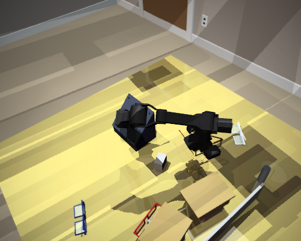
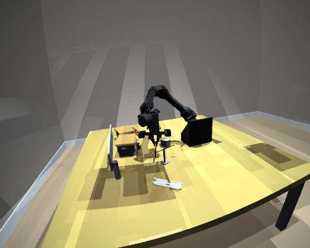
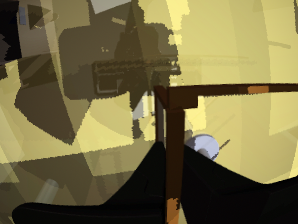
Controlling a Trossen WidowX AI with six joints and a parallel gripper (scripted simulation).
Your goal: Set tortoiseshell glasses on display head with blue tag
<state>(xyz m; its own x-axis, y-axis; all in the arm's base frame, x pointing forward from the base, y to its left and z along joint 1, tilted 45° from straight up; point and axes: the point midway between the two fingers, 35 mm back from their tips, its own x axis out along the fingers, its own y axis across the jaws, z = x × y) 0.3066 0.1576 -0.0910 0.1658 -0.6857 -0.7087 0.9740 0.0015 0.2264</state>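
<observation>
My gripper tip is now 60 mm to the right of the post, 60 mm above it and 40 mm past it. The rest, counted from my gripper tip: display head (150 mm ahead, 120 mm to the right, 20 mm below); then white cube (160 mm to the right, 90 mm behind, 50 mm below); then long panel (300 mm ahead, 220 mm to the right, 30 mm below).
</observation>
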